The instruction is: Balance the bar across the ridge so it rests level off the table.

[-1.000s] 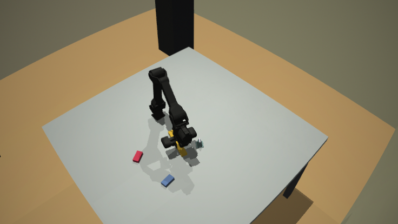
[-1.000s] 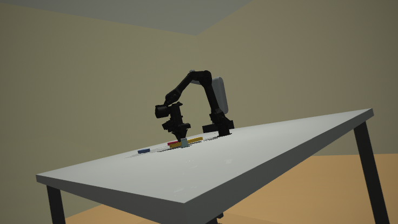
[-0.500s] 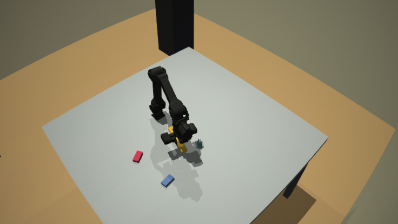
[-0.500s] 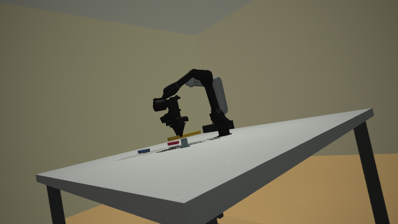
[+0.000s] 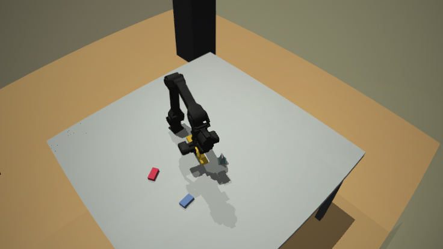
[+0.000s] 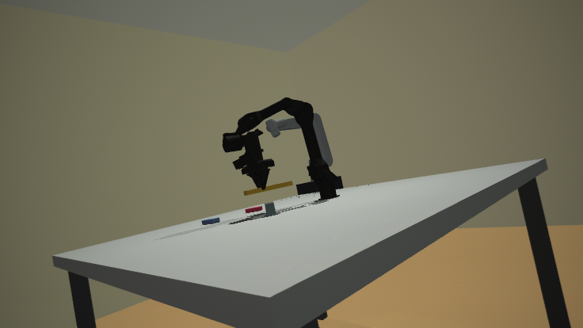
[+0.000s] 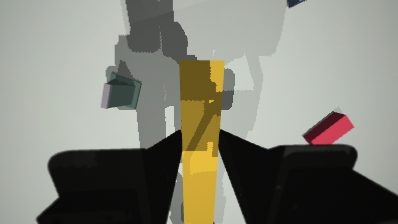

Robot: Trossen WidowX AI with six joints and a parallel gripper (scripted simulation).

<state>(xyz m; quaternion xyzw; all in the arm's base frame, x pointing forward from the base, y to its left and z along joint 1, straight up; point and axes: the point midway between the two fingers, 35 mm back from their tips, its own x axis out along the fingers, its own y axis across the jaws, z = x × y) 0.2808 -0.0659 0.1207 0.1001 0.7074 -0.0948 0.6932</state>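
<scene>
My gripper tip is 3 cm past the yellow bar and 1 cm to the right of it. The rest, counted from my gripper tip: red block 10 cm behind, 21 cm to the right, 8 cm below; blue block 12 cm ahead, 19 cm to the right, 8 cm below.
</scene>
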